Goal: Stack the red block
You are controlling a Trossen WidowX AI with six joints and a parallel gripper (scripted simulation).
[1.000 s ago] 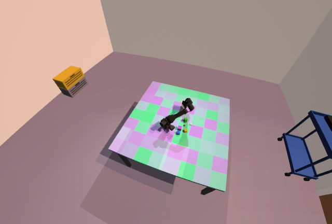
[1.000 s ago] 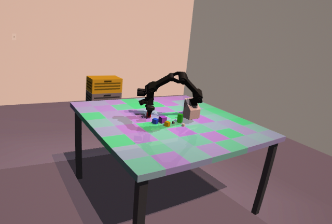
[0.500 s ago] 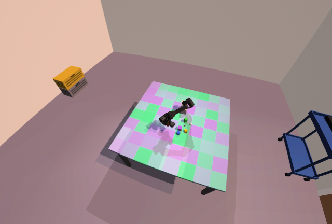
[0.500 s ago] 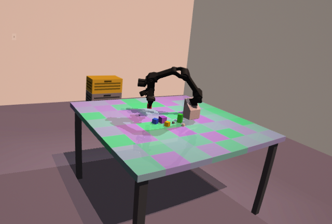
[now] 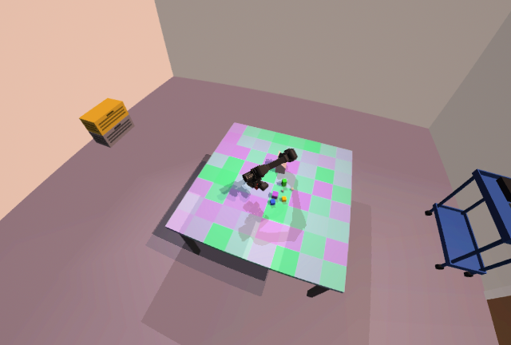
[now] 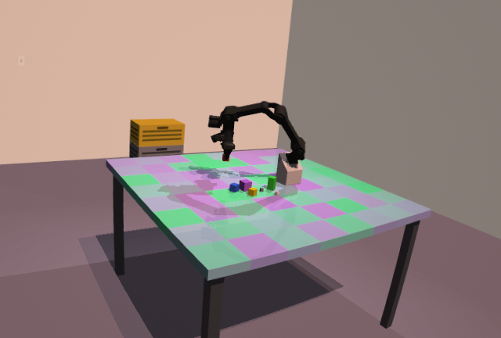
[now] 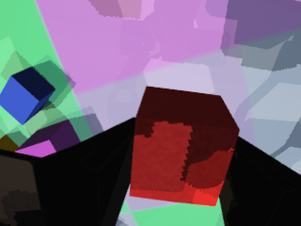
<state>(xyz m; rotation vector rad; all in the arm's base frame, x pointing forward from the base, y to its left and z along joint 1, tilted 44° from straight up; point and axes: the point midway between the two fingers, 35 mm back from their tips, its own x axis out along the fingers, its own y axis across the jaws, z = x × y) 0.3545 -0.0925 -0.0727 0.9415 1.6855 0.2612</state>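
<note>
Now: gripper tip 4 cm past the purple block, 14 cm to the right of it and 10 cm above it. Round my gripper tip: red block 1 cm above; then blue block 3 cm ahead, 14 cm to the left, 11 cm below.
</note>
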